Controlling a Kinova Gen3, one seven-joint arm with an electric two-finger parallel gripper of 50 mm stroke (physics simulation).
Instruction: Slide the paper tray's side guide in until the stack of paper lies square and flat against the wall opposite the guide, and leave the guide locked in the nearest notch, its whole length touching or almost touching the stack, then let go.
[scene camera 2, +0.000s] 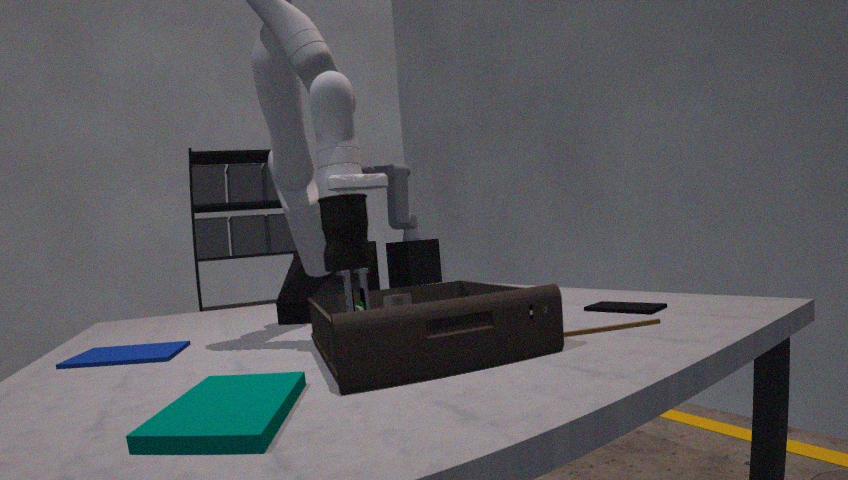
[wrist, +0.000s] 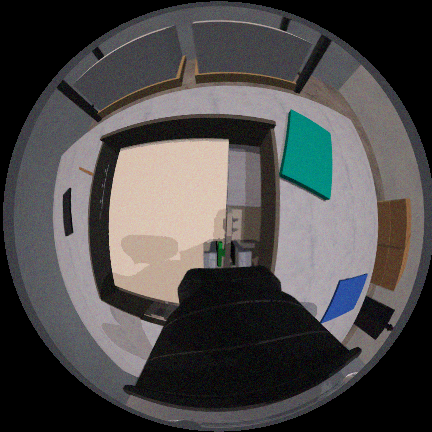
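Note:
There is a blue block (scene camera 2: 157, 352) here, and a teal slab (scene camera 2: 230, 414), and I can see both in the wrist view as well, the block (wrist: 347, 291) and the slab (wrist: 306, 161). I also see a cream paper stack (wrist: 168, 198). A dark brown paper tray (scene camera 2: 411, 334) and a black flat plate (scene camera 2: 604, 306) are in the scene too. My own gripper (scene camera 2: 358, 310) is visible to me, and the wrist view shows the gripper (wrist: 223, 248) too.

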